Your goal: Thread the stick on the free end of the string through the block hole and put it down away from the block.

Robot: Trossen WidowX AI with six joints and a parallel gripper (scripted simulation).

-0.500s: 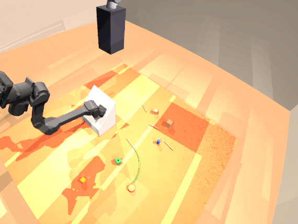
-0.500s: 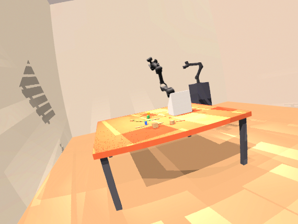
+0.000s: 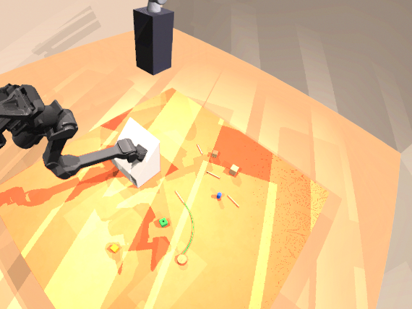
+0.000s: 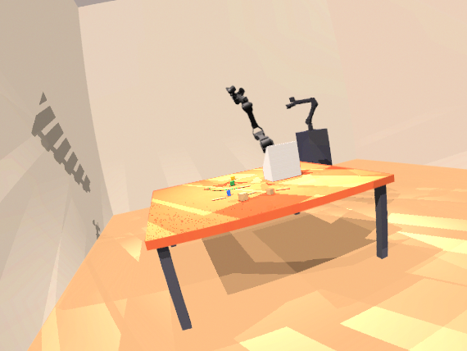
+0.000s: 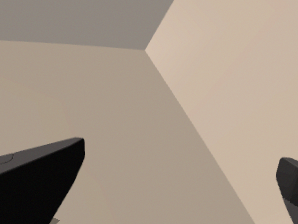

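My gripper tip is 670 mm above the green block, 300 mm to the right of it and 190 mm short of it. The rest, counted from my gripper tip: yellow cube: 680 mm below, 120 mm ahead, 80 mm to the left; then thin wooden stick: 690 mm below, 450 mm to the left, 170 mm ahead; then round wooden button: 680 mm below, 350 mm ahead, 240 mm to the left.
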